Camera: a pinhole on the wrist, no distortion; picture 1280 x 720 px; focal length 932.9 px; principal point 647.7 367.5 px. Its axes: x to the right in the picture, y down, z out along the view. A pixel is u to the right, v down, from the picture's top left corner.
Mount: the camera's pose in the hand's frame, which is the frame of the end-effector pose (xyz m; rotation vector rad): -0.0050 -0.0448 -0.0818 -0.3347 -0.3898 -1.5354
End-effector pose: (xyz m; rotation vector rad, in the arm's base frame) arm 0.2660 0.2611 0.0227 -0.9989 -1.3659 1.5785
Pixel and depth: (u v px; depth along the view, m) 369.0 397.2 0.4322
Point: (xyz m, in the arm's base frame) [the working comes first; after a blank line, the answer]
In the camera's frame: -0.1291 0.0138 0.4322

0.0185 0.1427 -0.2131
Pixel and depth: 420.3 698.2 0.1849
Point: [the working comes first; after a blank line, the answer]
In the camera's frame: -0.0451 0.0655 0.1849

0.1794 0.2807 -0.0519
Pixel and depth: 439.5 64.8 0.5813
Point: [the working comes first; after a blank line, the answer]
In the camera's frame: -0.1297 -0.1886 0.5813

-0.0281 -0.1012 -0.2518
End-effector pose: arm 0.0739 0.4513 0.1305 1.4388 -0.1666 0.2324
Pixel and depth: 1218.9 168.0 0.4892
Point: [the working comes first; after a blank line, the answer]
In the camera's frame: 0.2995 -0.1046 0.4892

-0.0119 -0.0490 0.0674
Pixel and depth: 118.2 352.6 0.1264
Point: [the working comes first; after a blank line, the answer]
In the camera's frame: -0.0717 -0.0020 0.1264

0.0436 0.4602 0.2002
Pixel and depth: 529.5 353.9 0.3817
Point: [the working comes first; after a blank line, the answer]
In the camera's frame: -0.0484 -0.0056 0.3817

0.0138 0.2335 0.3163
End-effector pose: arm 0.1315 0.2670 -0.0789 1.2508 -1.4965 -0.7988
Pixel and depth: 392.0 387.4 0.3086
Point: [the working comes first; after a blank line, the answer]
In the camera's frame: -0.0846 0.0066 0.3086

-0.0700 0.3016 0.0271
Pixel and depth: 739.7 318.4 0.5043
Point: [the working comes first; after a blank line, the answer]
In the camera's frame: 0.0497 -0.0265 0.5043

-0.2827 0.3080 -0.0833
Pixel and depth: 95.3 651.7 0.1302
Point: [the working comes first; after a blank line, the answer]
In the camera's frame: -0.0771 0.0397 0.1302

0.1049 0.2584 0.0047
